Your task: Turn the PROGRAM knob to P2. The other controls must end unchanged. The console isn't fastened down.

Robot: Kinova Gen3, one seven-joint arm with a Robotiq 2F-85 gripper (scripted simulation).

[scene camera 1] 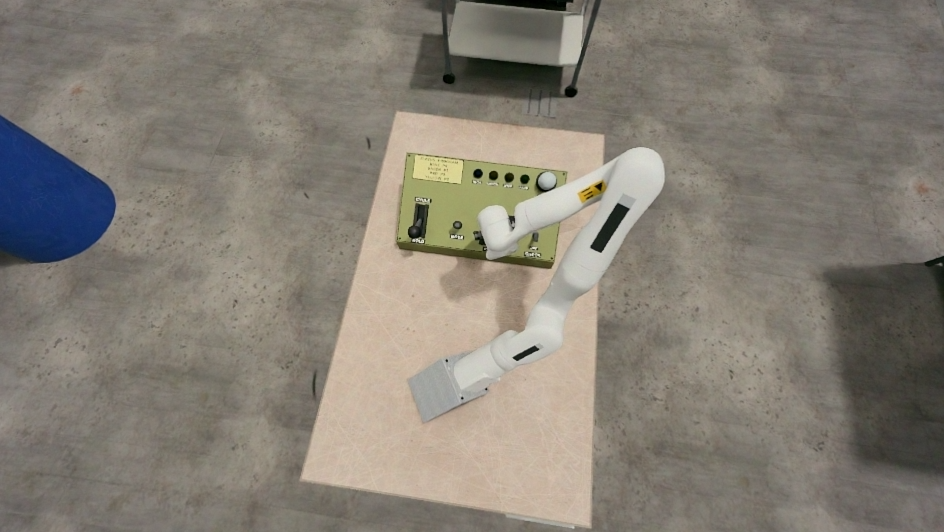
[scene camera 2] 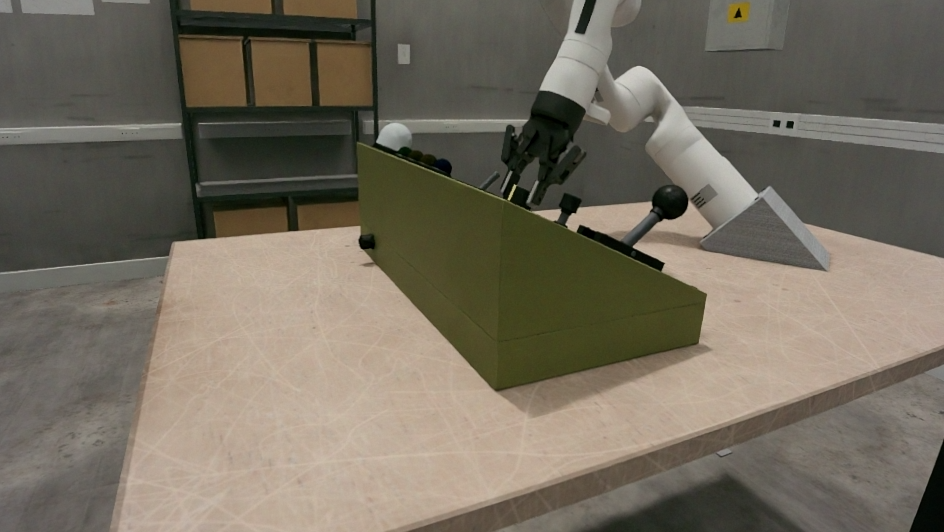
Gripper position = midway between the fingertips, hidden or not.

In view: the gripper (scene camera 2: 517, 201) and an olive-green console (scene camera 2: 521, 298).
The olive-green console is seen too in scene camera 1 (scene camera 1: 441, 190).
